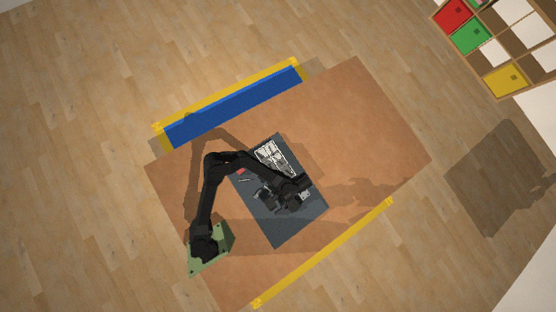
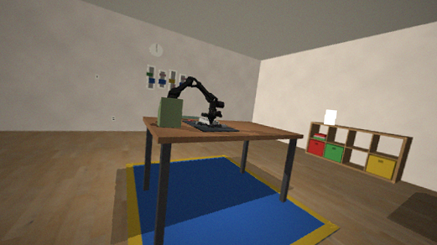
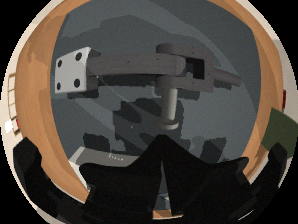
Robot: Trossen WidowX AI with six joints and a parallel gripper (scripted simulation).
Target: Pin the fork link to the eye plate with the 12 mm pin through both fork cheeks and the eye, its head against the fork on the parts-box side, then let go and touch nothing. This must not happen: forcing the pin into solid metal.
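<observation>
Now: the grey pin 4 cm to the right of my hand and 3 cm below it. The rest, counted from my hand: grey mat 3 cm to the left, 5 cm below; then pale block 9 cm ahead, 6 cm to the right, 2 cm below; then white parts box 5 cm ahead, 14 cm to the left, 3 cm below.
</observation>
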